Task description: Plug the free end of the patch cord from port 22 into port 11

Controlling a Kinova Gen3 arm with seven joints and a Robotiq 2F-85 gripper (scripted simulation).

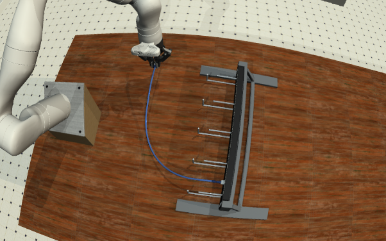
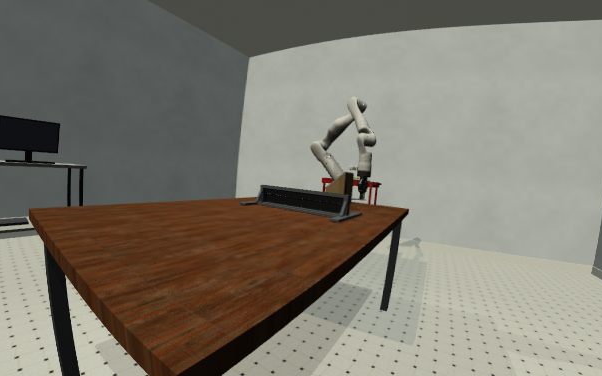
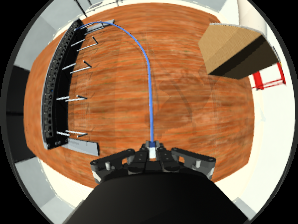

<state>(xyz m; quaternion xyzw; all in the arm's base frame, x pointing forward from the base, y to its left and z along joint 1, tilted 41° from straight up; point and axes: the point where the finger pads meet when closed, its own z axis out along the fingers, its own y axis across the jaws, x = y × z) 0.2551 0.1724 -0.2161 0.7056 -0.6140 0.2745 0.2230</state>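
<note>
Right now my hand is 1 cm to the right of the plug and 1 cm above it.
</note>
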